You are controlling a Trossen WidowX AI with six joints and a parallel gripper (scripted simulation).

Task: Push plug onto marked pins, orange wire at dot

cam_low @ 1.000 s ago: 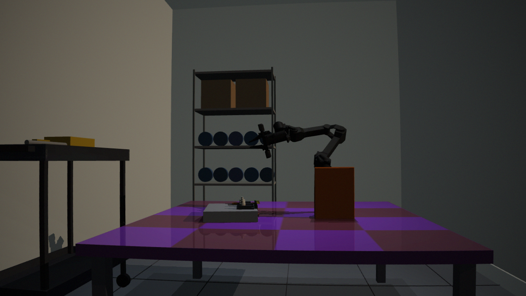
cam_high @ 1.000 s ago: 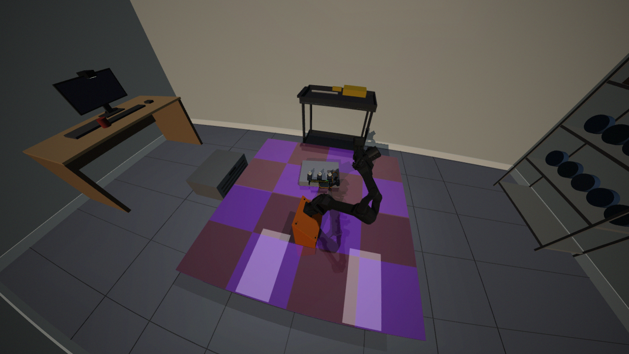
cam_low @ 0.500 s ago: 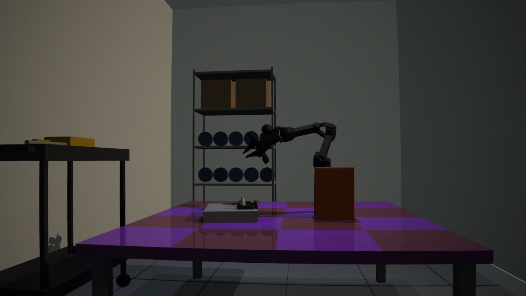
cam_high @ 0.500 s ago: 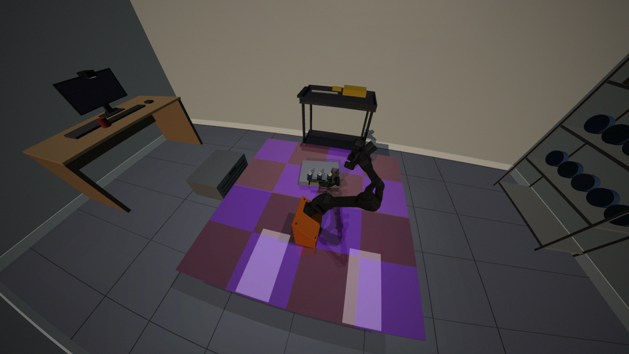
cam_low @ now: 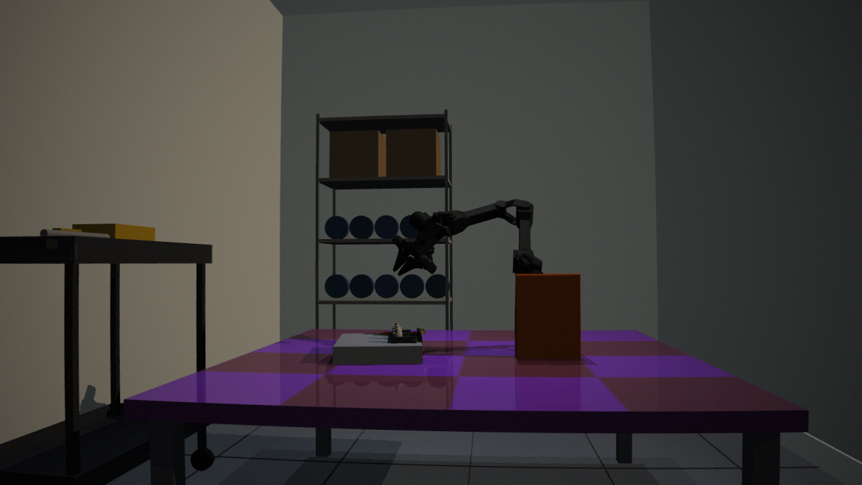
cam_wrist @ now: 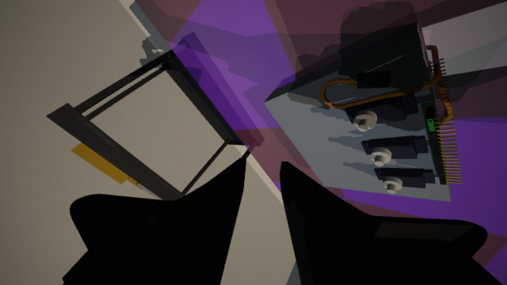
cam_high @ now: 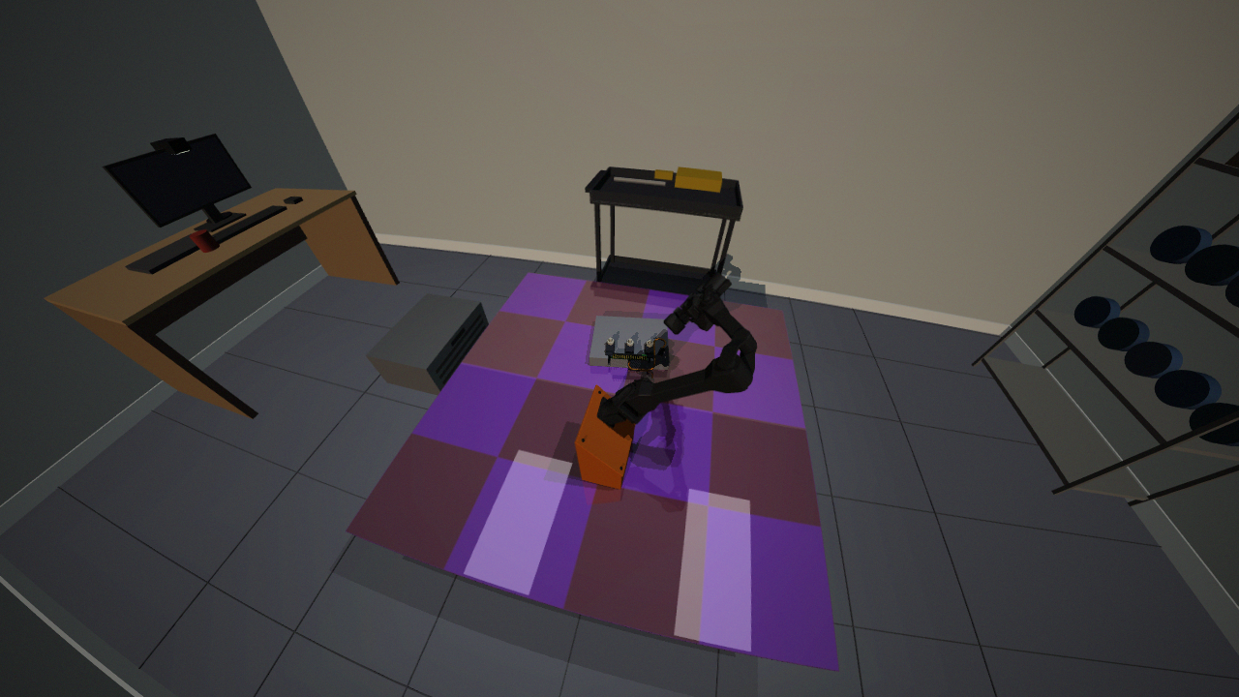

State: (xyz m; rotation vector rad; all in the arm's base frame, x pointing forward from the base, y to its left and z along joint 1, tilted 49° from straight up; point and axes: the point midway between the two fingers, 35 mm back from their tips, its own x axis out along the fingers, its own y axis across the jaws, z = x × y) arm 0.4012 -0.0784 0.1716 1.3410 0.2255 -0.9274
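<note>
My gripper tip is now 16 cm above the green band, 11 cm to the right of it and 8 cm past it.
</note>
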